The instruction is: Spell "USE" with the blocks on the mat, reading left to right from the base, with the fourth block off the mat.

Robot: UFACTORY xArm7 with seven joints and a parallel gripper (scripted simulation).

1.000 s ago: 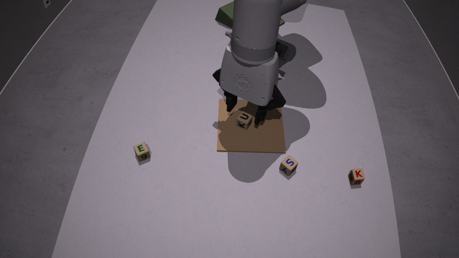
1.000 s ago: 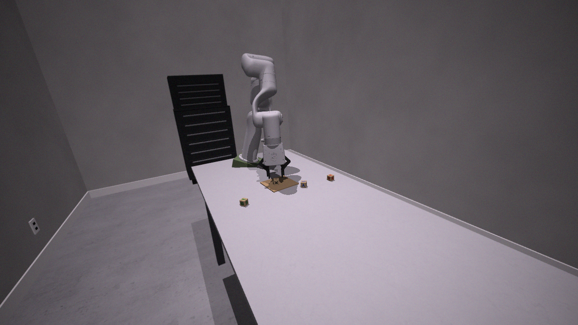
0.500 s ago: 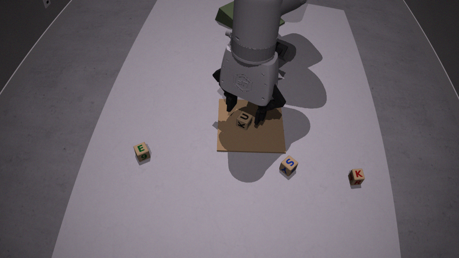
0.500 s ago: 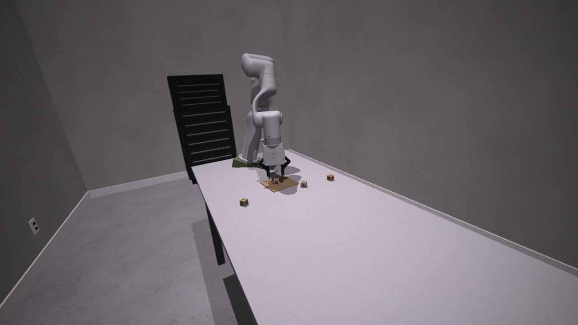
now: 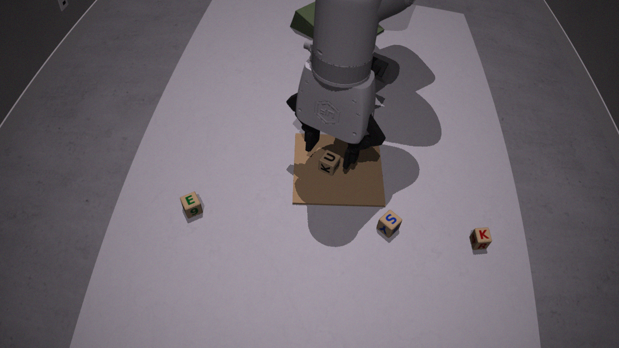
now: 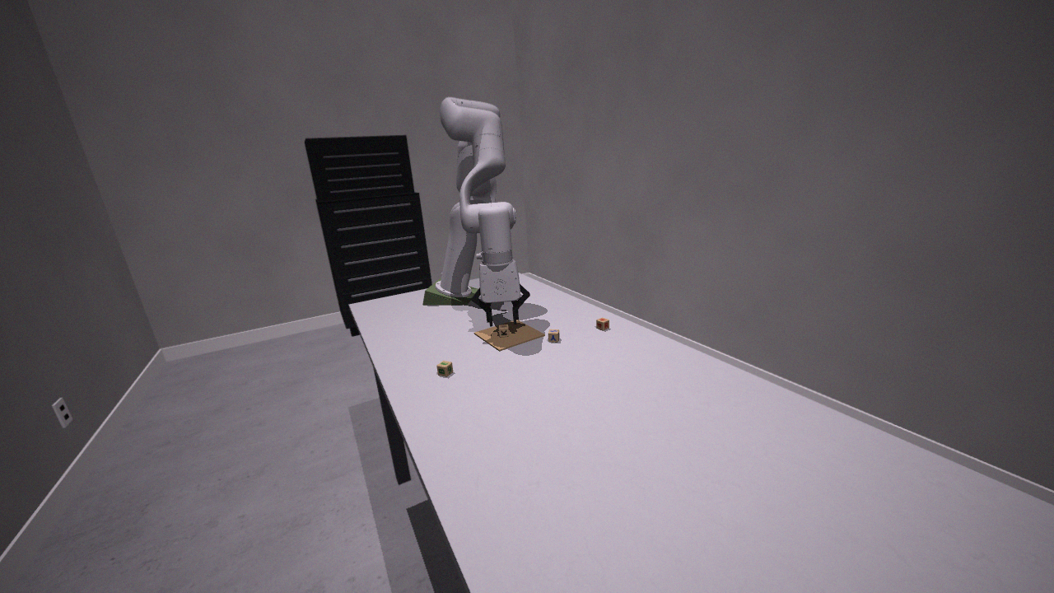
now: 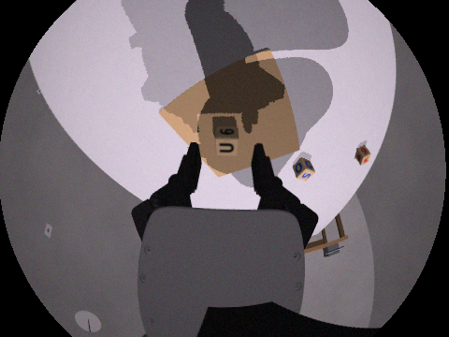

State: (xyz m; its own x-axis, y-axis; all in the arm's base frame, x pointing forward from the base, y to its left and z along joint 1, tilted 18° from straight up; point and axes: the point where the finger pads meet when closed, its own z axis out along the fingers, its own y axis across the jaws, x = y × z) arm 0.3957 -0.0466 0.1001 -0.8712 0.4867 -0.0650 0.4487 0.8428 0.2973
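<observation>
The U block lies 40 mm below my hand. Round my hand: tan mat 50 mm below, 20 mm to the left; S block 100 mm ahead, 90 mm to the left, 40 mm below; E block 200 mm to the right, 90 mm ahead, 40 mm below.
</observation>
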